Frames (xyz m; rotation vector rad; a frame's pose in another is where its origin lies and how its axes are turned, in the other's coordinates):
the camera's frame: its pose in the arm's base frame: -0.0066 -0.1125 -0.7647 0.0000 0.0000 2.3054
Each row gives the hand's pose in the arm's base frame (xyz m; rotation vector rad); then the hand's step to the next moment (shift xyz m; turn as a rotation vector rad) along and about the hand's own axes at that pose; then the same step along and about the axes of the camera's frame.
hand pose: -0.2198 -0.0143 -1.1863 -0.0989 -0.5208 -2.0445
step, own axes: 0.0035 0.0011 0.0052 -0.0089 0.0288 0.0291
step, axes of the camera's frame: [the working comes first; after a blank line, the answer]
step, axes of the arm's base frame: -0.0016 -0.0012 0.0060 0.0248 0.0067 0.0331

0.0002 0.0020 0.0060 -0.0116 -0.0229 0.0331
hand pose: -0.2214 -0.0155 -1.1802 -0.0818 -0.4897 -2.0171
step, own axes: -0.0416 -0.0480 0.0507 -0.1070 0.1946 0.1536
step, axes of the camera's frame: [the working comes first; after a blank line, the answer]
step, axes of the arm's base frame: -0.0289 0.0731 0.0208 0.1966 0.0685 0.1719

0.0736 -0.0275 0.0208 -0.0809 -0.1919 0.1719
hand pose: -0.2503 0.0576 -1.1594 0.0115 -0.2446 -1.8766
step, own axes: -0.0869 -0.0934 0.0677 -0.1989 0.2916 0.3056
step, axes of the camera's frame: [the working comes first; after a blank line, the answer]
step, axes of the arm's base frame: -0.0691 0.1203 0.0399 0.2970 0.1513 0.3269

0.1356 -0.0294 0.0399 -0.0868 -0.3218 0.3269
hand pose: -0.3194 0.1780 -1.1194 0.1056 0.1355 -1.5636
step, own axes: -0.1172 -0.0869 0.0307 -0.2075 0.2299 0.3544
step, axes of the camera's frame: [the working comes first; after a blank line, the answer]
step, axes of the arm's base frame: -0.0866 0.1107 0.0499 0.2362 0.1521 0.3776

0.1401 -0.0099 0.0499 -0.0455 -0.2772 0.3776
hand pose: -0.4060 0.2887 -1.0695 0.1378 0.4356 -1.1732
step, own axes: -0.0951 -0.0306 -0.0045 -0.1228 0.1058 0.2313
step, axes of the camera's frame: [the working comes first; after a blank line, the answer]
step, axes of the arm's base frame: -0.0591 0.0714 0.0376 0.1177 0.0711 0.2467

0.0926 -0.0040 0.0376 -0.0261 -0.1351 0.2467
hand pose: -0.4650 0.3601 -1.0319 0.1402 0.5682 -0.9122
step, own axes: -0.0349 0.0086 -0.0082 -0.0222 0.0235 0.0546
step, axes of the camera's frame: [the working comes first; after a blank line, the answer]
step, axes of the arm's base frame: -0.0133 0.0328 0.0102 0.0299 0.0111 0.0549

0.0333 -0.0122 0.0102 -0.0118 -0.0296 0.0549
